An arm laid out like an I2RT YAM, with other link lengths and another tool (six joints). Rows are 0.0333 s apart.
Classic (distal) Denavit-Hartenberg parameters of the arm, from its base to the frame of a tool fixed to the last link. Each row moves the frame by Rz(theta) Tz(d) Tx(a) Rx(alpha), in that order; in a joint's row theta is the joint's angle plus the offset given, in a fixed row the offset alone. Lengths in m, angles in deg.
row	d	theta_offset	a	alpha
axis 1	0.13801	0	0.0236	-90
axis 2	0	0	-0.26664	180
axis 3	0	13.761	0.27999	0
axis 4	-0.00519	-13.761	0.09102	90
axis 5	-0.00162	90	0	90
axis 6	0.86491	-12.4	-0.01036	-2.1
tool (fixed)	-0.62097	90	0	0
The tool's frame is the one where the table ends.
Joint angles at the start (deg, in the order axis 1, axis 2, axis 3, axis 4, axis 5, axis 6):
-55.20 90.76 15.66 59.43 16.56 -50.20
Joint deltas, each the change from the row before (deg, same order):
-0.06 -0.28 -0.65 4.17 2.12 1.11
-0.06 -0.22 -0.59 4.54 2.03 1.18
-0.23 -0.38 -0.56 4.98 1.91 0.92
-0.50 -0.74 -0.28 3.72 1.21 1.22
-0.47 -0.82 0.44 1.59 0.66 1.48
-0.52 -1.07 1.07 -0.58 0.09 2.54
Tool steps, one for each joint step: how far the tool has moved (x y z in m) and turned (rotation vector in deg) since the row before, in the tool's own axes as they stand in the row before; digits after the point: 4 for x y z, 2 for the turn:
-0.0001 -0.0233 -0.0025 4.13 0.23 2.43
-0.0018 -0.0252 -0.0026 4.35 -0.08 2.76
-0.0032 -0.0291 -0.0027 4.82 -0.39 2.89
-0.0038 -0.0269 -0.0012 4.06 -0.53 3.03
-0.0050 -0.0200 0.0020 2.71 -0.45 2.73
-0.0057 -0.0140 0.0047 1.41 -0.32 3.20

